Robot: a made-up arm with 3 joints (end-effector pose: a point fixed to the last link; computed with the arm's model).
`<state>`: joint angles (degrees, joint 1 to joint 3).
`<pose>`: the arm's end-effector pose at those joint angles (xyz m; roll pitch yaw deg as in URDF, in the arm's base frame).
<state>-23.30 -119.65 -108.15</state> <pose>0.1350 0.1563 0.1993 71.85 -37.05 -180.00</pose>
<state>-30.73 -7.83 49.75</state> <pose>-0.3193 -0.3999 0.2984 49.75 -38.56 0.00</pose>
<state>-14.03 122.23 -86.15</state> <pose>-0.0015 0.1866 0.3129 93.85 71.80 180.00</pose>
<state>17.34 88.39 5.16</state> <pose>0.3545 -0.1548 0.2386 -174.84 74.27 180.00</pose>
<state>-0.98 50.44 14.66</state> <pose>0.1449 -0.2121 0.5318 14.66 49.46 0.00</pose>
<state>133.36 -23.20 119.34</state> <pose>-0.0208 -0.4790 0.3506 -60.66 69.84 180.00</pose>
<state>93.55 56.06 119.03</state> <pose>0.0833 -0.4797 0.3812 -60.97 30.39 180.00</pose>
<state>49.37 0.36 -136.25</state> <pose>-0.2906 0.0520 0.1542 -136.25 49.73 0.00</pose>
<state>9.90 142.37 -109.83</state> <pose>0.0196 0.1520 0.3861 70.17 27.73 180.00</pose>
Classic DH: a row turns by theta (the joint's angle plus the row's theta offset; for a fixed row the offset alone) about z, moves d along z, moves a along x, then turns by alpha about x. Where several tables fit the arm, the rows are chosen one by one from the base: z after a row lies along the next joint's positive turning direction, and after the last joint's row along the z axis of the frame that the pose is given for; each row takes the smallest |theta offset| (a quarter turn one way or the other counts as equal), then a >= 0, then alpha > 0; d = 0 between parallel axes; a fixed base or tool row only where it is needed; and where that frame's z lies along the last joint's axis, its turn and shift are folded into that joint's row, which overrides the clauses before.
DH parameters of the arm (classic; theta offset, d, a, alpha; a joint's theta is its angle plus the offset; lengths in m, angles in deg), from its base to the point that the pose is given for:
base (fixed): 0 0.1715 0 -90
joint 1: 32.41 0 -0.0483 0
joint 2: 57.59 -0.1602 -0.0161 90
joint 3: 90 -0.1337 0.0366 -90
tool (fixed): -90 0.3451 0 0

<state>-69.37 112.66 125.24</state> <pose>-0.2409 -0.4632 0.1227 125.24 43.29 0.00</pose>
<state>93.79 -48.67 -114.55</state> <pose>-0.1796 0.1385 0.1919 -114.55 45.12 0.00</pose>
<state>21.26 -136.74 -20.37</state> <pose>-0.2662 -0.0058 -0.0509 159.63 -64.52 180.00</pose>
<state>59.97 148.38 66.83</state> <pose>0.0316 -0.4631 -0.0070 -113.17 -28.35 180.00</pose>
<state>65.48 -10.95 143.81</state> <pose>-0.2671 -0.3935 0.1885 143.81 54.53 0.00</pose>
